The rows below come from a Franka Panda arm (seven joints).
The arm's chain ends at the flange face. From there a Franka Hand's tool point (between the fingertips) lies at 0.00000 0.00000 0.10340 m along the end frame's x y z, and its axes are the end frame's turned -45 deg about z.
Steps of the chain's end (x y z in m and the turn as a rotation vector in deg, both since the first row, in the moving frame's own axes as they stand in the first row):
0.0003, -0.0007, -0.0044, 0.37, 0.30, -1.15
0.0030, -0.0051, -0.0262, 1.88, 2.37, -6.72
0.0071, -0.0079, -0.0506, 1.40, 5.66, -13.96
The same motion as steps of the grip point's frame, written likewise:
0.0016, -0.0004, -0.0044, 0.05, 0.47, -1.15
0.0112, -0.0012, -0.0263, -0.35, 3.01, -6.72
0.0202, 0.0037, -0.0511, -3.01, 4.99, -13.96

